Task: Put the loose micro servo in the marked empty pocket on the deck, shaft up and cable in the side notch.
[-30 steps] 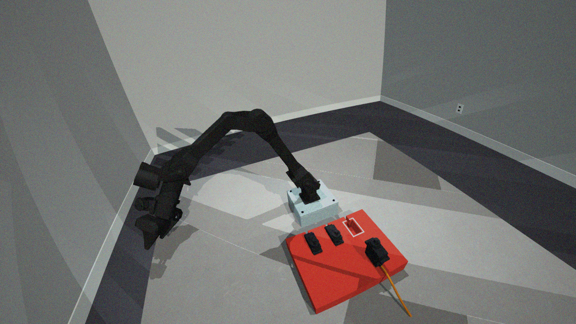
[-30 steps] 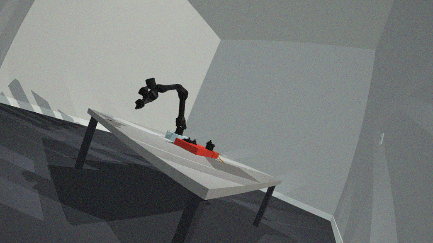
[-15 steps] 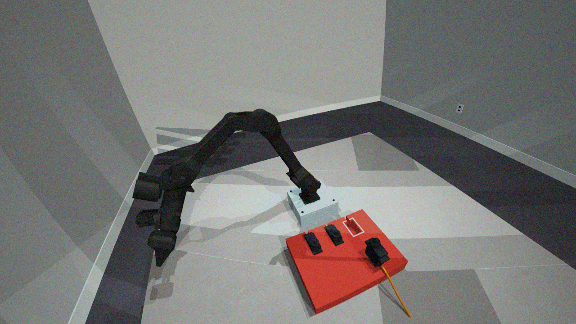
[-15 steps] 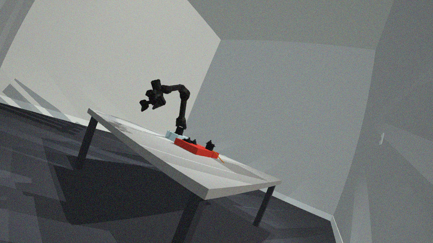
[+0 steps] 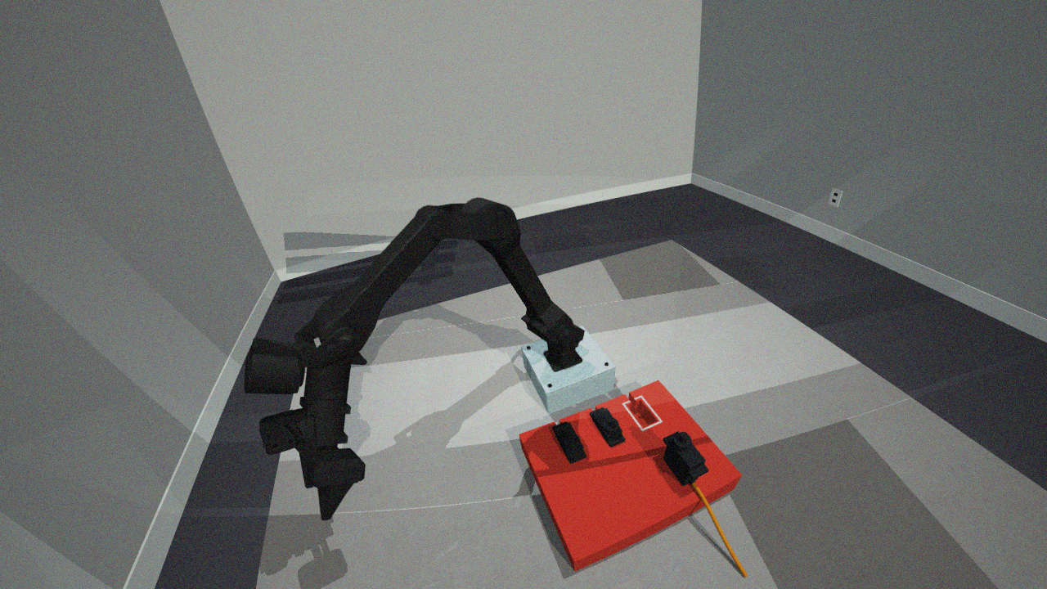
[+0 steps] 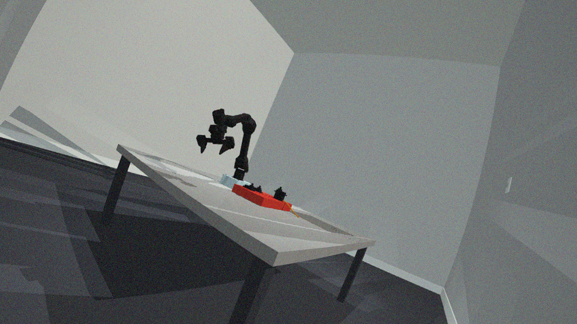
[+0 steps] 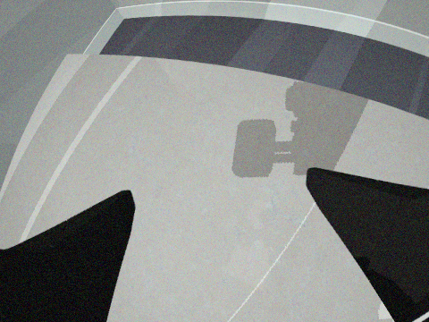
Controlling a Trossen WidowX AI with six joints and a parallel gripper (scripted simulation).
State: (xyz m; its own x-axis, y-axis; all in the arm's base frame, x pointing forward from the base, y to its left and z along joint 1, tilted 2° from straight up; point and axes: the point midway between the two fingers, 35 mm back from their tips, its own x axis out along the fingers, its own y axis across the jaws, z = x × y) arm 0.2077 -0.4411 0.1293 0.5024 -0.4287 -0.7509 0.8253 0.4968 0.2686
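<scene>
My gripper tip is 46 cm to the right of the red deck, 14 cm above it and 7 cm short of it.
</scene>
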